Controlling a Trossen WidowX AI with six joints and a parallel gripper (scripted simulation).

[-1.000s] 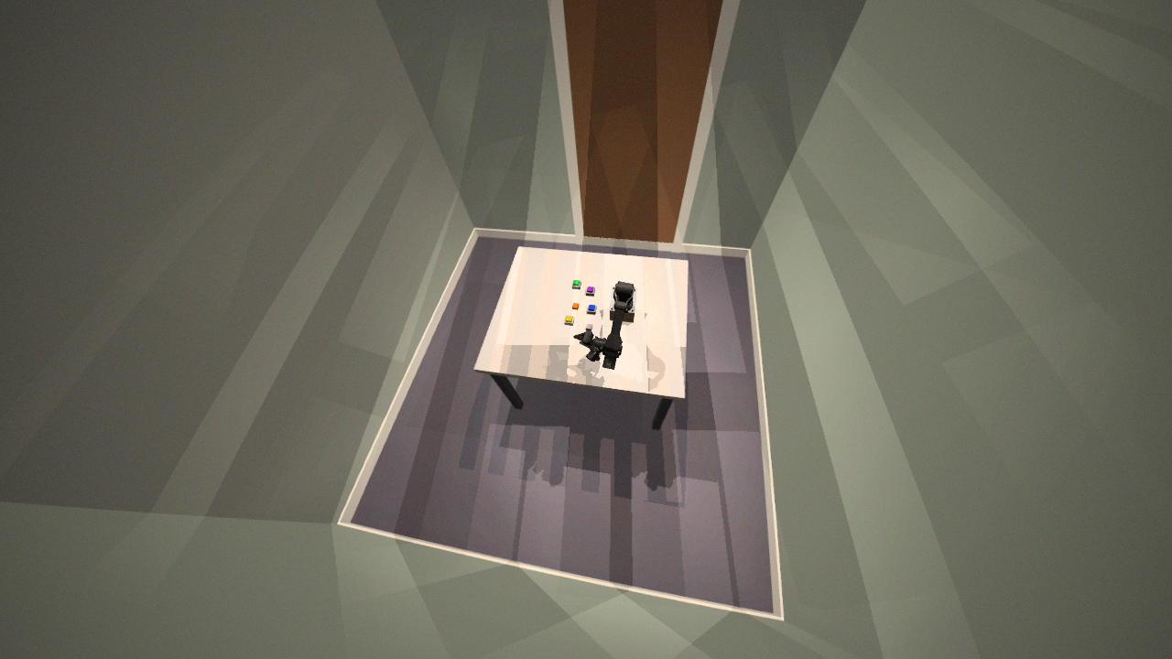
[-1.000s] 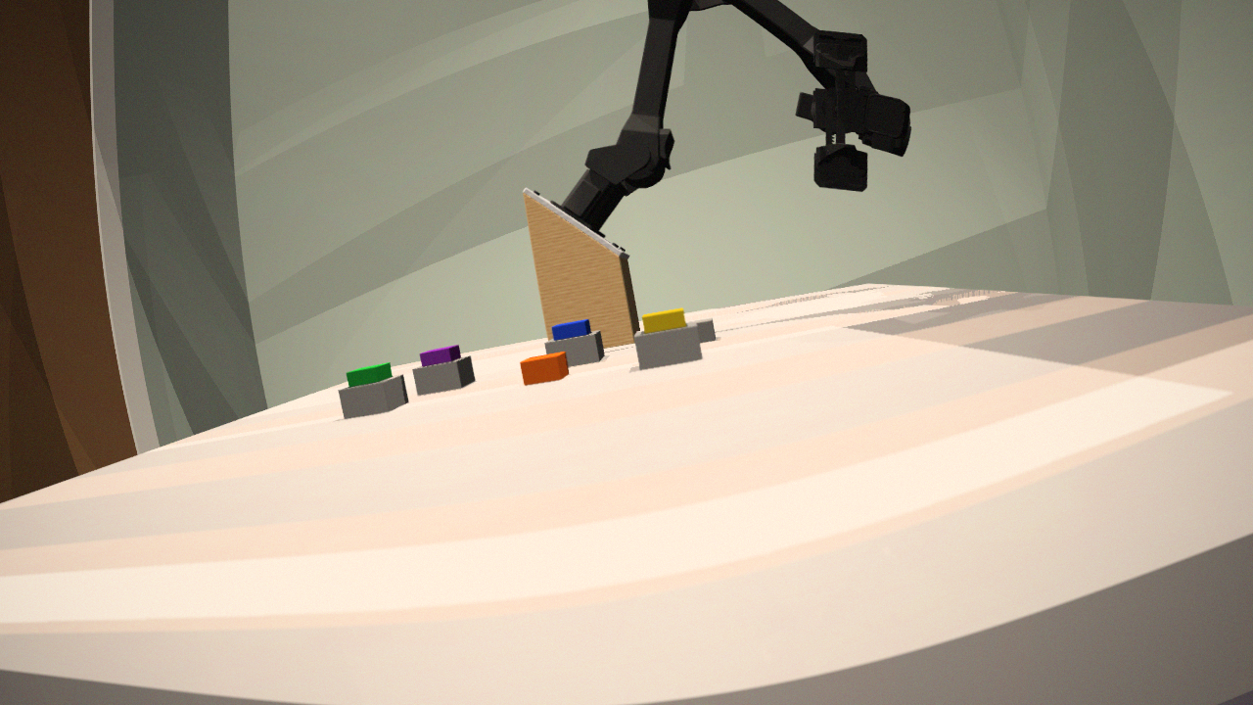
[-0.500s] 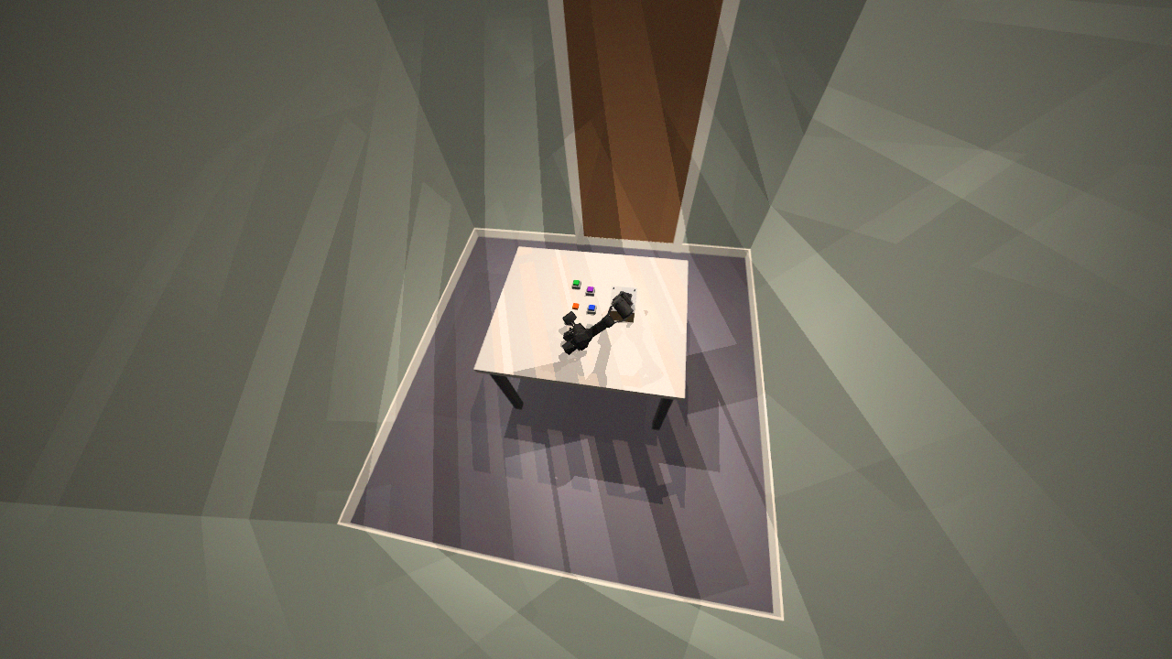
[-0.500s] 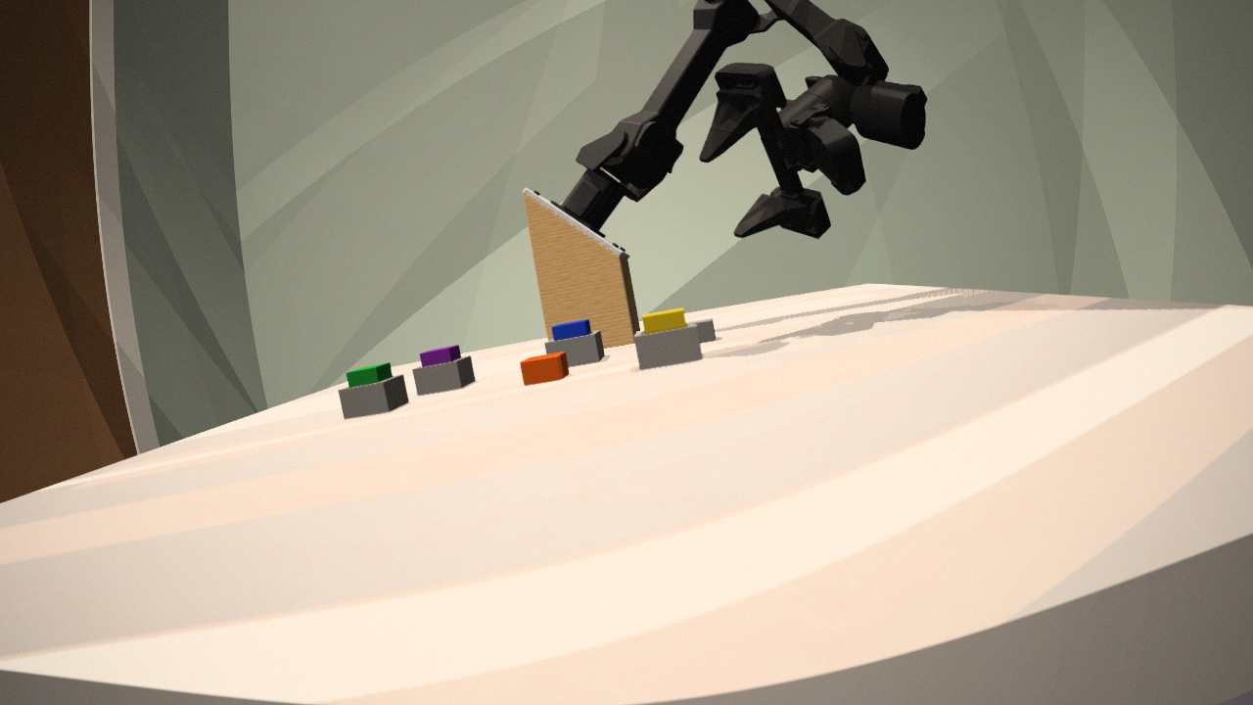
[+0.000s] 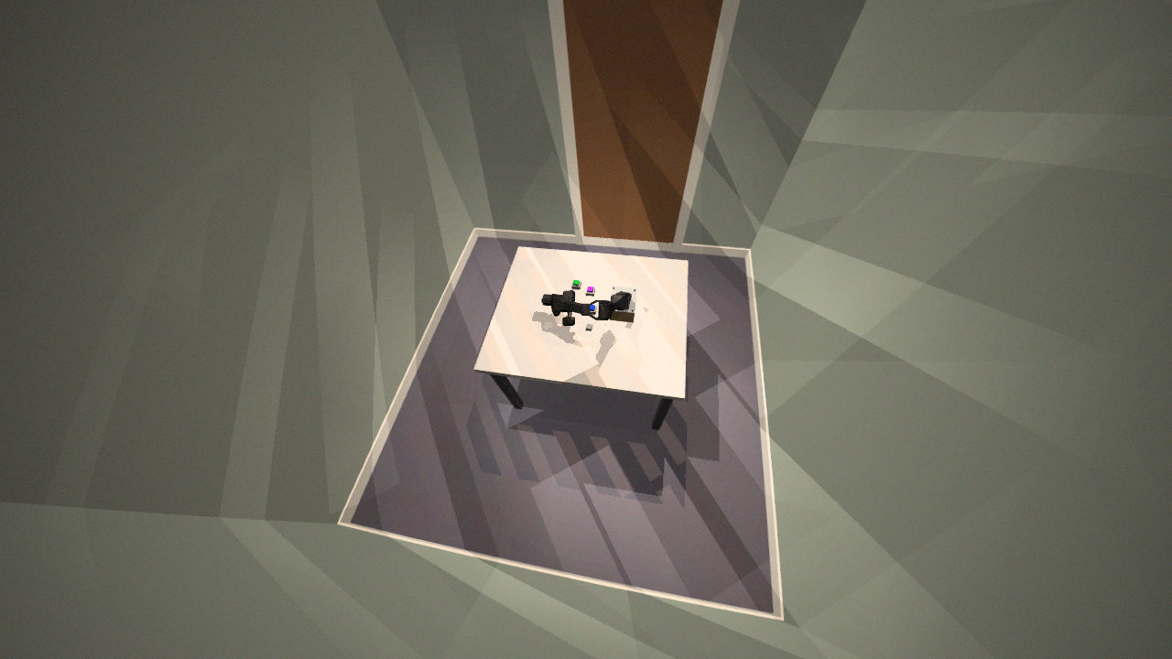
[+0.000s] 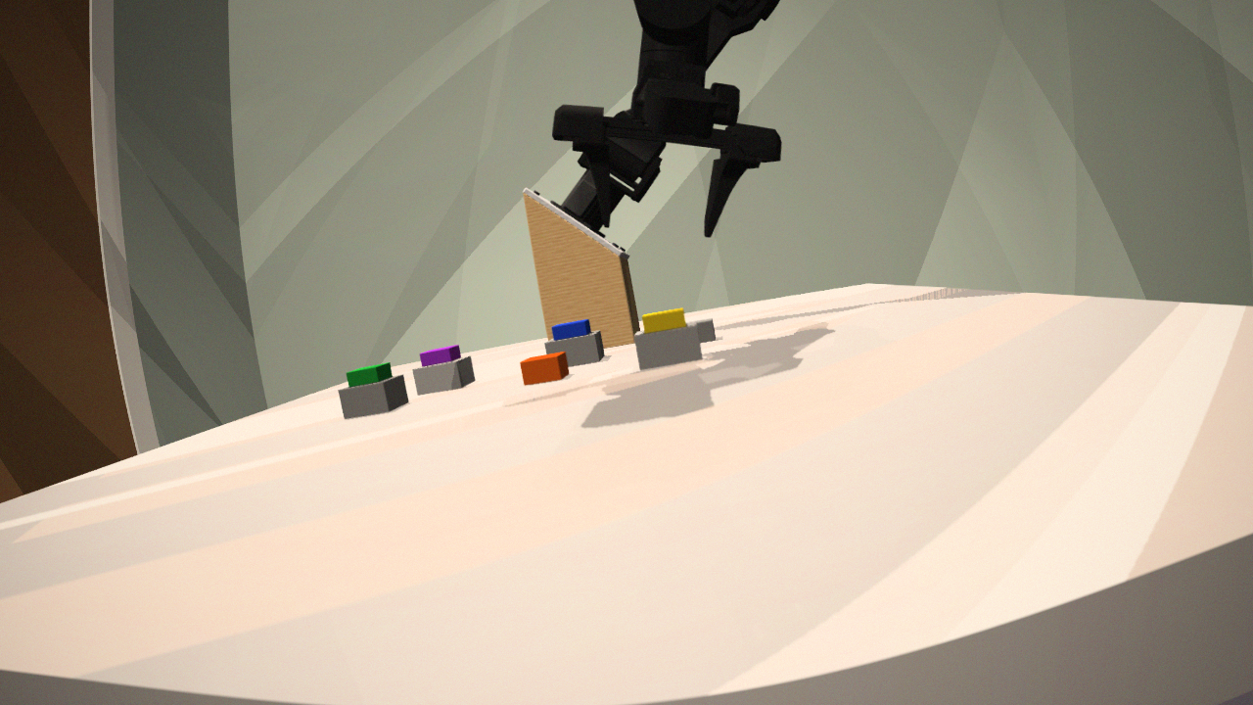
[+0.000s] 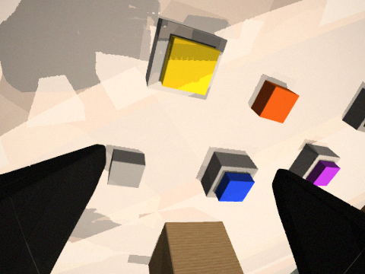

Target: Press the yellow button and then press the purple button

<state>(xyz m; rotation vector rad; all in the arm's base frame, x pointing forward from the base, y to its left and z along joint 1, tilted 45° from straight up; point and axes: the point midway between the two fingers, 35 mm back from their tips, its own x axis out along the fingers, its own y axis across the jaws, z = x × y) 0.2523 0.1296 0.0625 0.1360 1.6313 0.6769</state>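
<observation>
My gripper tip is 3 cm short of the yellow button and 7 cm above it. Round my gripper tip: blue button: 7 cm behind, 11 cm to the right, 7 cm below; then small grey block: 9 cm behind, 1 cm to the left, 9 cm below; then orange block: 3 cm ahead, 11 cm to the right, 9 cm below.
</observation>
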